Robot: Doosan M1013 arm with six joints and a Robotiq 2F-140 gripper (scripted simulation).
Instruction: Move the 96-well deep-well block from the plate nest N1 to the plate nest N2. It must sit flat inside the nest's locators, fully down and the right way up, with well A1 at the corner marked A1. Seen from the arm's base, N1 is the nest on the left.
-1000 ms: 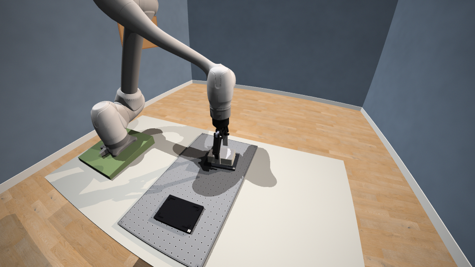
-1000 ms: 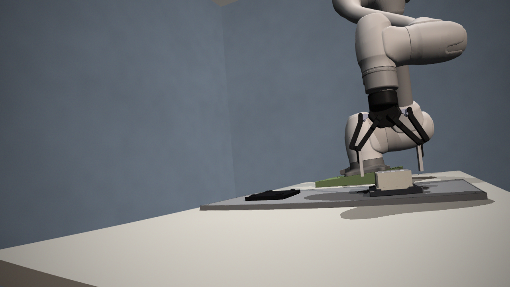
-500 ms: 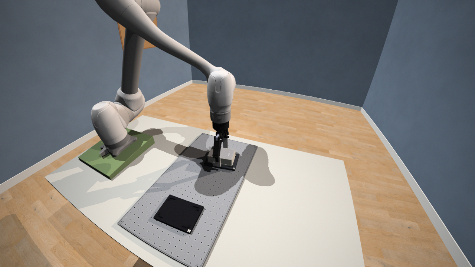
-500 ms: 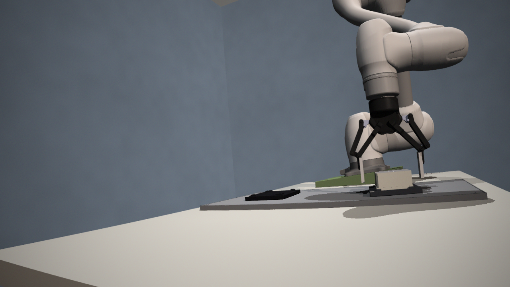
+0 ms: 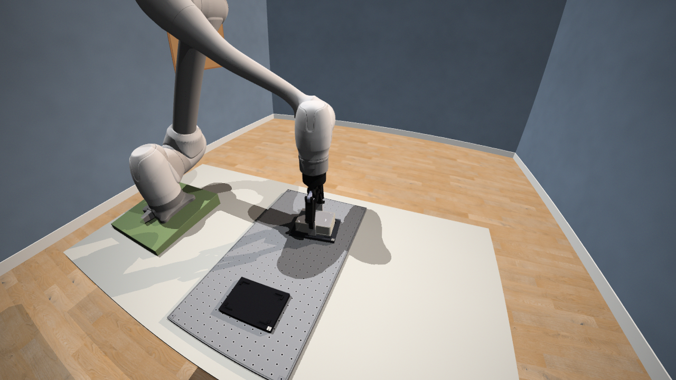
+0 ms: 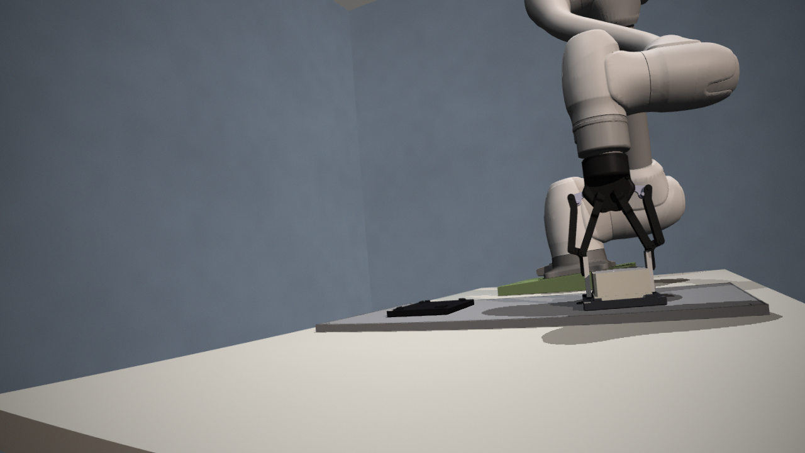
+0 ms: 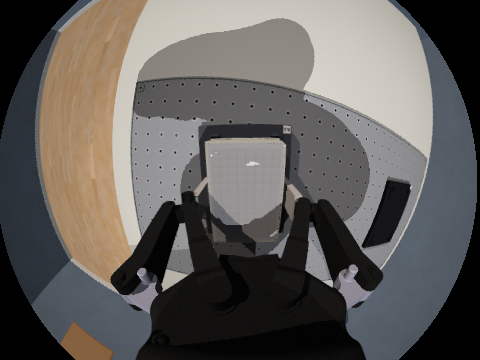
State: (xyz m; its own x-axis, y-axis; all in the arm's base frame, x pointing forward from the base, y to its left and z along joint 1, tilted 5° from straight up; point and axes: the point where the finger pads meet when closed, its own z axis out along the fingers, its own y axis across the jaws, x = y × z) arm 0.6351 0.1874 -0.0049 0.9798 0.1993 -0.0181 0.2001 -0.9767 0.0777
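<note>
My gripper is now 1 cm above the 96-well deep-well block. The rest, counted from my hand: white corner mark: 40 cm to the right, 7 cm ahead, 3 cm below.
</note>
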